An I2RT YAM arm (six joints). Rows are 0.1 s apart.
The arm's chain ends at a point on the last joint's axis. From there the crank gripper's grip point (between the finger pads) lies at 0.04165 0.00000 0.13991 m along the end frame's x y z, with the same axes.
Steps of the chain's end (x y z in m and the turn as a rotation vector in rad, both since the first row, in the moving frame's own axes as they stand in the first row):
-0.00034, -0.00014, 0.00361, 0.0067, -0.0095, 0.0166
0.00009, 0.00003, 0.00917, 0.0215, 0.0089, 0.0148
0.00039, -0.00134, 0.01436, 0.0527, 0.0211, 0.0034
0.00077, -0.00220, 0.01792, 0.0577, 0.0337, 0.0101
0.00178, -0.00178, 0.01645, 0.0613, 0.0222, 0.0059
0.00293, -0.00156, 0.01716, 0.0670, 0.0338, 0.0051
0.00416, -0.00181, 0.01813, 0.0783, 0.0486, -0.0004
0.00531, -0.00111, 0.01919, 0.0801, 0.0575, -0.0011
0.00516, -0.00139, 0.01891, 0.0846, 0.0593, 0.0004
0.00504, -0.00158, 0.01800, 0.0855, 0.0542, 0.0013
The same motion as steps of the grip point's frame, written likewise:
-0.00167, -0.00040, 0.00400, 0.0067, -0.0095, 0.0166
0.00135, -0.00235, 0.00877, 0.0215, 0.0089, 0.0148
0.00334, -0.00854, 0.01326, 0.0527, 0.0211, 0.0034
0.00550, -0.00978, 0.01622, 0.0577, 0.0337, 0.0101
0.00490, -0.01007, 0.01524, 0.0613, 0.0222, 0.0059
0.00765, -0.01065, 0.01537, 0.0670, 0.0338, 0.0051
0.01090, -0.01269, 0.01551, 0.0783, 0.0486, -0.0004
0.01327, -0.01225, 0.01612, 0.0801, 0.0575, -0.0011
0.01337, -0.01308, 0.01570, 0.0846, 0.0593, 0.0004
0.01256, -0.01337, 0.01503, 0.0855, 0.0542, 0.0013

